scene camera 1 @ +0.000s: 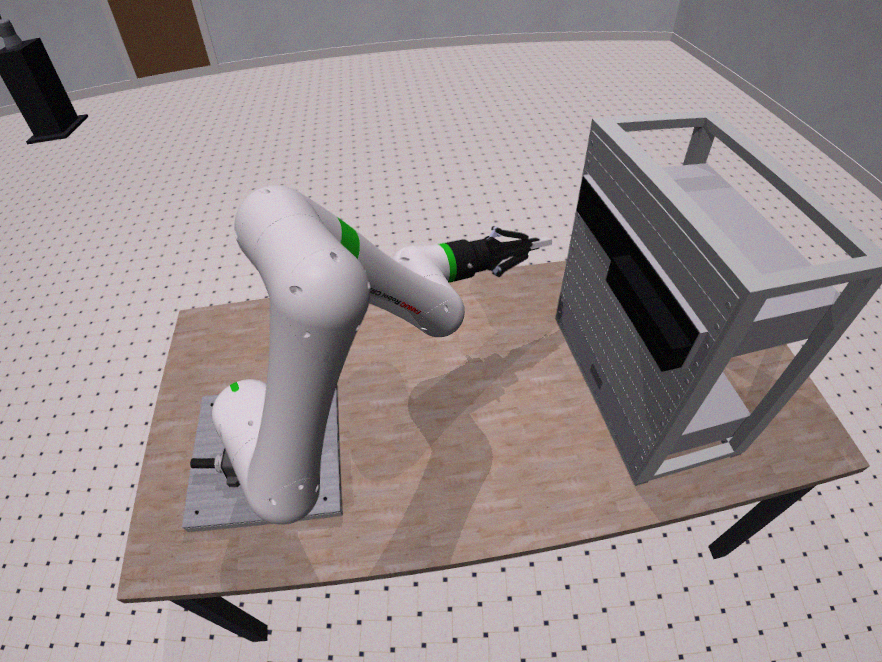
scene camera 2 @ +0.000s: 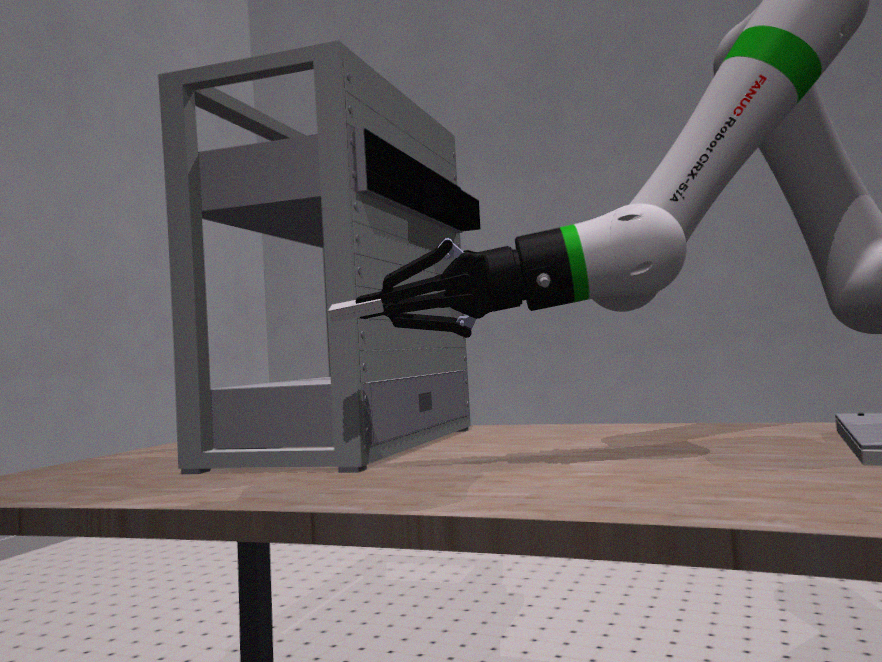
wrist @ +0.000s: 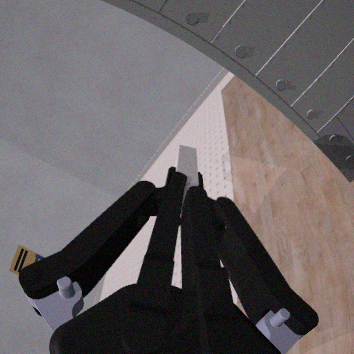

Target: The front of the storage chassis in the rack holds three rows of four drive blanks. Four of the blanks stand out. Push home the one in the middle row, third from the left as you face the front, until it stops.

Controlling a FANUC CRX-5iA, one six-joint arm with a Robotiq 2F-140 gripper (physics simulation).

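Frame: origin at the arm's base, x ahead, y left, z up, level; centimetres.
Seen in the pictures: gripper, fingertip midpoint: (scene camera 1: 548, 240) (scene camera 2: 331, 313) (wrist: 184, 159).
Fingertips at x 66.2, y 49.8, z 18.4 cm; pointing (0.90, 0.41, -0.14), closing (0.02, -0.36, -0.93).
Observation:
A point is followed by its place in that frame.
The storage chassis shows as a long black front (scene camera 1: 651, 306) {z 41.8, x 71.5, y 3.1 cm} (scene camera 2: 420, 178) {z 41.9, x 71.5, y 16.8 cm} in the upper part of the grey rack (scene camera 1: 819, 272) {z 55.8, x 90.9, y -4.8 cm} (scene camera 2: 331, 142) {z 42.3, x 70.8, y 41.7 cm} (wrist: 280, 40) {z 18.5, x 69.5, y 36.6 cm}. Part of this front stands out as a block. It is too dark to tell the rows or single drive blanks apart, and the wrist view does not show them. My gripper (scene camera 1: 532, 244) {z 18.4, x 66.2, y 49.8 cm} (scene camera 2: 366, 307) (wrist: 184, 159) {z 18.4, x 66.2, y 49.8 cm} is shut with nothing gripped; a pale flat tip (scene camera 1: 542, 242) (scene camera 2: 349, 307) (wrist: 188, 160) sticks out beyond its fingers. It is in the air in front of the rack's left end, apart from the rack and lower than the chassis.
The rack stands on a wooden table (scene camera 1: 512, 513) {z -2.7, x 50.5, y -12.1 cm} (scene camera 2: 569, 491) {z -2.7, x 37.3, y 47.9 cm}. A grey unit (scene camera 2: 391, 413) {z 4.3, x 70.6, y 30.8 cm} sits low in the rack, and screwed panels cover the front between it and the chassis. The rack's side is open between its posts. The arm's base plate (scene camera 1: 327, 491) {z 0.1, x 12.0, y -6.7 cm} (scene camera 2: 865, 434) {z -0.2, x 10.9, y 13.9 cm} is on the table.

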